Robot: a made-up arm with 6 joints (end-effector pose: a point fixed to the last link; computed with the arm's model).
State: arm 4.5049 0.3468 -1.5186 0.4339 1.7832 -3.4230
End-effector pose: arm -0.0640 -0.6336 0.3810 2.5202 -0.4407 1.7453
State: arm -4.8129 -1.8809 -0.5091 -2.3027 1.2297 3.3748
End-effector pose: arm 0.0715 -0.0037 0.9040 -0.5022 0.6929 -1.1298
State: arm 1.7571 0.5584 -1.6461 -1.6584 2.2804 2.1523
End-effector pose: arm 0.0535 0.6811 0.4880 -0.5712 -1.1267 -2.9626
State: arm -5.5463 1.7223 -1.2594 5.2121 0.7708 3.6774
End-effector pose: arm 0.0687 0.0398 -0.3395 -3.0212 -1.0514 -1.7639
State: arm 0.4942 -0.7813 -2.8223 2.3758 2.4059 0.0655
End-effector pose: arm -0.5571 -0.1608 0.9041 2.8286 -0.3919 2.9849
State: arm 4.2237 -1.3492 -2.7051 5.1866 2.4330 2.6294
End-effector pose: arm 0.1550 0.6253 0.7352 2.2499 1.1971 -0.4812
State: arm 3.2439 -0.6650 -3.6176 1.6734 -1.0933 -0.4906
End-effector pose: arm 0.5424 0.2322 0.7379 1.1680 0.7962 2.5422
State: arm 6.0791 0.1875 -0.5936 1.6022 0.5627 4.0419
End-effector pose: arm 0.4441 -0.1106 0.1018 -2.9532 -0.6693 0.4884
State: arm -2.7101 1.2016 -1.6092 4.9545 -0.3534 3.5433
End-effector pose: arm -0.5206 -0.4031 -0.0266 -2.9103 0.5527 1.4966
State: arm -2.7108 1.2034 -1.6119 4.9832 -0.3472 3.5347
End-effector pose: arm -0.5258 -0.4031 -0.0261 -2.9092 0.5555 1.4749
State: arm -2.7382 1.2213 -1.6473 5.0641 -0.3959 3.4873
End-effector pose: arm -0.5528 -0.3959 -0.0126 -2.8904 0.6254 1.4410
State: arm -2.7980 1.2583 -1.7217 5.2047 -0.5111 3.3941
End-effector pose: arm -0.6051 -0.3717 0.0183 -2.8193 0.7761 1.4141
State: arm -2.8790 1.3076 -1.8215 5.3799 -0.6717 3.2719
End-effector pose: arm -0.6677 -0.3216 0.0631 -2.6223 0.9679 1.4655
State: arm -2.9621 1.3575 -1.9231 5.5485 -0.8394 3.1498
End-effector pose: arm -0.7173 -0.2523 0.1097 -2.2215 1.1126 1.6955
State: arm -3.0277 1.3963 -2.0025 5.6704 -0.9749 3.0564
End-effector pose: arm -0.7424 -0.1887 0.1447 -1.7544 1.1444 2.0149
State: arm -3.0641 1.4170 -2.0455 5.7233 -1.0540 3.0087
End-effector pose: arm -0.7491 -0.1528 0.1628 -1.4942 1.1190 2.1975
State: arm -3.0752 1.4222 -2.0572 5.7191 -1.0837 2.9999
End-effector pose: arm -0.7480 -0.1445 0.1678 -1.4240 1.1013 2.2615
